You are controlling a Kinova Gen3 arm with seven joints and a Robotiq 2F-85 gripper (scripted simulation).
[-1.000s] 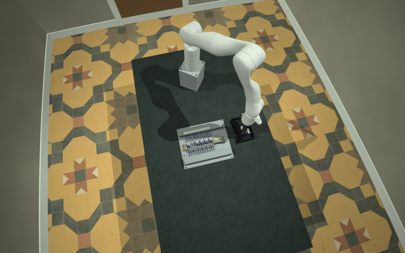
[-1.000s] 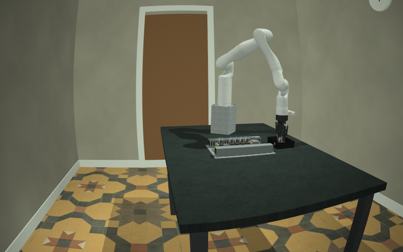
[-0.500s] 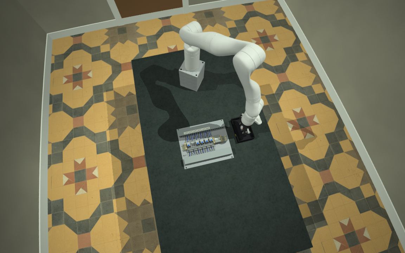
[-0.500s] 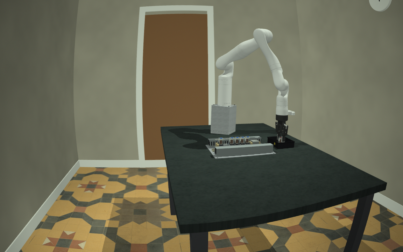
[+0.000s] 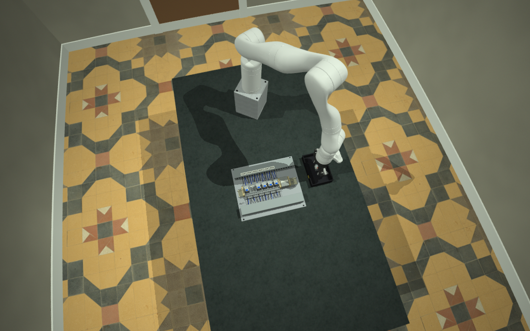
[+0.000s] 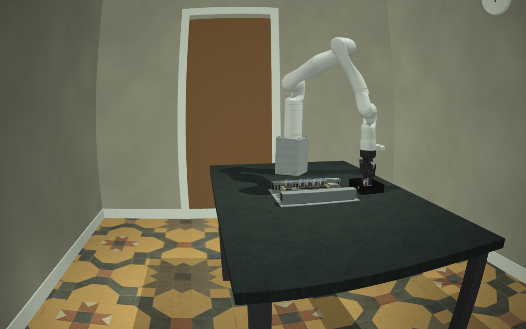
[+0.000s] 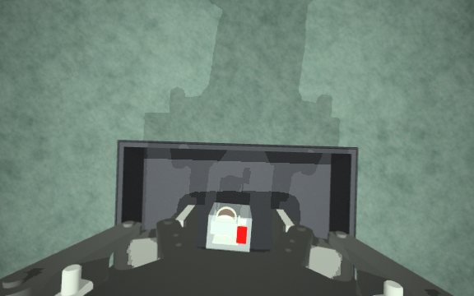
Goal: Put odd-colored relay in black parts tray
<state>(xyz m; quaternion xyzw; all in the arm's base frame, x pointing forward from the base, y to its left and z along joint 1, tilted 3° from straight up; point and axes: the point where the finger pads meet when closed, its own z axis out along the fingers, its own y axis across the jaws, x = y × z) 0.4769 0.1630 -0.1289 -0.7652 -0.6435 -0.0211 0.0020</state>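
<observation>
The clear relay is 10 mm behind my hand and 10 mm below it. From my hand the other things lie so: panel: 10 mm behind, 270 mm to the right, 40 mm below; black parts tray: 20 mm below.
</observation>
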